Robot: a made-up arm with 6 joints.
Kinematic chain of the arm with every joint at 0, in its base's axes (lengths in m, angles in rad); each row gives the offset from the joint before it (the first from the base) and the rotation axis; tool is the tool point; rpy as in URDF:
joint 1: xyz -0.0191 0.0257 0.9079 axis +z
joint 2: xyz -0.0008 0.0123 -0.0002 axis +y
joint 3: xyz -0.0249 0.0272 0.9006 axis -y
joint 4: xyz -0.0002 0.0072 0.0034 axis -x
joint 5: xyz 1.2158 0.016 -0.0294 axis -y
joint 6: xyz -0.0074 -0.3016 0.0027 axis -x
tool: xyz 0.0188 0.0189 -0.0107 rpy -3.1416 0 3.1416
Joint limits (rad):
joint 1: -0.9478..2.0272
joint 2: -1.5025..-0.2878
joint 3: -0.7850..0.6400
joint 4: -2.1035..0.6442
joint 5: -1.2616..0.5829
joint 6: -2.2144..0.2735
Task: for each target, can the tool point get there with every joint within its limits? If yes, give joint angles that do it. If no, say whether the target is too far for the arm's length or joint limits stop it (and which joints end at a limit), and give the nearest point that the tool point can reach.
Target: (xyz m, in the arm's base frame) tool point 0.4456 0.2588 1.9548
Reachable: yes | joints 0.5339 -0.7948 -0.2410 -1.1382 -0.9372 -0.9331
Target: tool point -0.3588 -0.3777 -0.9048
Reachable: no: joint limits stop it (at a limit: joint 1, joint 2, joint 3, joint 5, joint 6) | nearest point 0.3559 -0.5410 0.9278 | short by 1.974 m
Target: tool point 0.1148 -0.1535 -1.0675
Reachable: no: joint limits stop it (at a limit: joint 1, joint 2, joint 3, joint 5, joint 6) | nearest point 0.4080 -0.4982 0.9196 | short by 2.038 m
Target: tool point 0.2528 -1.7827 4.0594
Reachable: no: too far | nearest point 0.1290 -0.9595 2.6241 | short by 1.659 m
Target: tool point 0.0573 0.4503 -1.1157
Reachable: no: joint limits stop it (at a limit: joint 2, joint 3, joint 5, joint 6) | nearest point 0.1006 0.6911 0.9196 | short by 2.050 m
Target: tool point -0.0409 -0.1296 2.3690
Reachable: yes | joints -0.1383 -0.9722 0.0880 -0.7333 0.2539 -1.7171
